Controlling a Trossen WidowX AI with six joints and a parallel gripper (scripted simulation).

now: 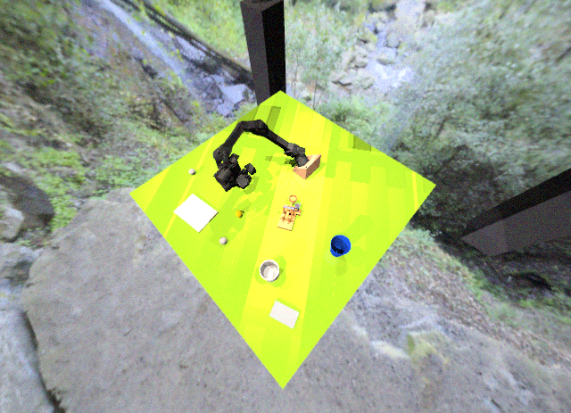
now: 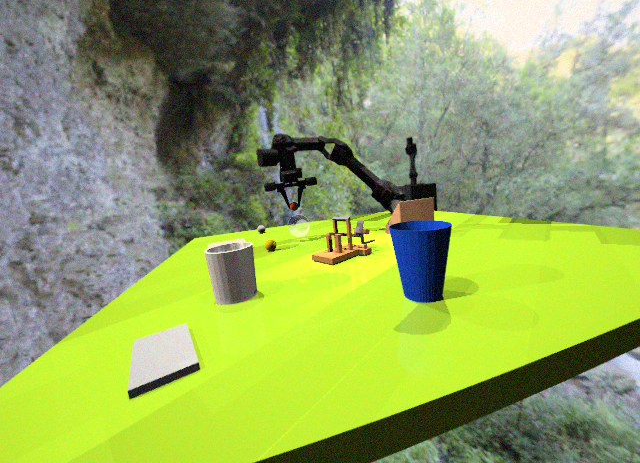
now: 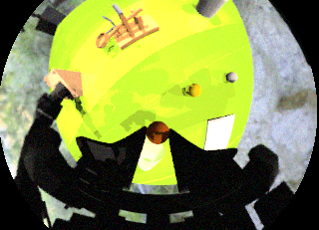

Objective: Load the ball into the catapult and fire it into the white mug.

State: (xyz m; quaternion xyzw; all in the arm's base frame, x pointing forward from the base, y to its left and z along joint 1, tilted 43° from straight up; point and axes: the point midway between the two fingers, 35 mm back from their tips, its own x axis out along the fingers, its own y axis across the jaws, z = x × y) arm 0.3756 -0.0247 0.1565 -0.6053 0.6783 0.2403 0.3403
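My gripper tip is now 10 cm past the wooden catapult, 26 cm to the right of it and 8 cm above it. Round my gripper tip: yellow ball (11 cm ahead, 6 cm to the left, 11 cm below); white slab (26 cm ahead, 15 cm to the right, 13 cm below); orange ball (1 cm above).
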